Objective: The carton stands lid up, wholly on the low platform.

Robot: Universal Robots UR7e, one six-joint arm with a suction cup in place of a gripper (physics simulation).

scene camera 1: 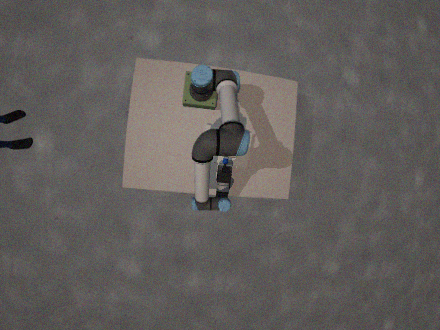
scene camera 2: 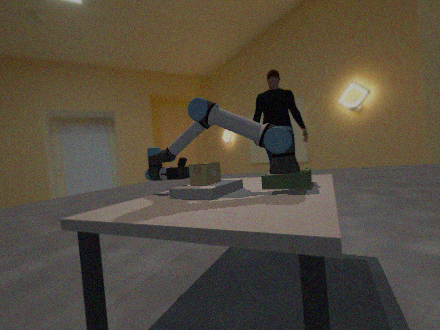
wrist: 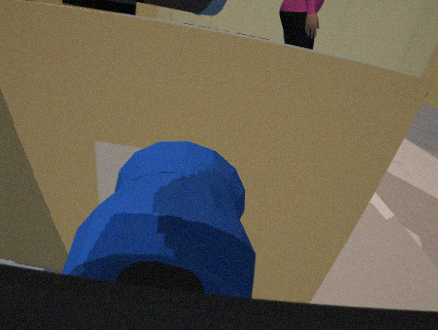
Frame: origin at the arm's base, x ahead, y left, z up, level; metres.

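Where they show: end effector, tool point: (scene camera 1: 225,158) (wrist: 180,200); arm's base, origin of the base link: (scene camera 1: 201,90) (scene camera 2: 284,172).
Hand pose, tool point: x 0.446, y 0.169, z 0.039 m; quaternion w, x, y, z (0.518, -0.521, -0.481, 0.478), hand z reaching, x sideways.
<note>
Each offset is from my tool point to the top centre of the thing. Level surfaces: height alone.
The tan carton @(dx -0.066, dy -0.002, dz +0.043 m) (scene camera 2: 205,173) (wrist: 247,124) stands upright on the low grey platform @(dx -0.084, dy +0.013, dz -0.062 m) (scene camera 2: 205,191) on the table. In the top view it is hidden under the arm's elbow. My blue suction cup (wrist: 180,160) (scene camera 1: 225,160) (scene camera 2: 186,172) points sideways at the carton's side face, next to a pale label, at the side away from the robot base. It holds nothing. I cannot tell whether the cup's rim still touches the face.
The beige table @(dz -0.110 m) (scene camera 1: 156,142) (scene camera 2: 248,220) carries the arm's green base plate (scene camera 1: 192,99) (scene camera 2: 284,181) behind the platform. A person (scene camera 2: 277,103) (wrist: 301,21) stands beyond the table; the person's feet (scene camera 1: 14,115) show at the left edge of the top view.
</note>
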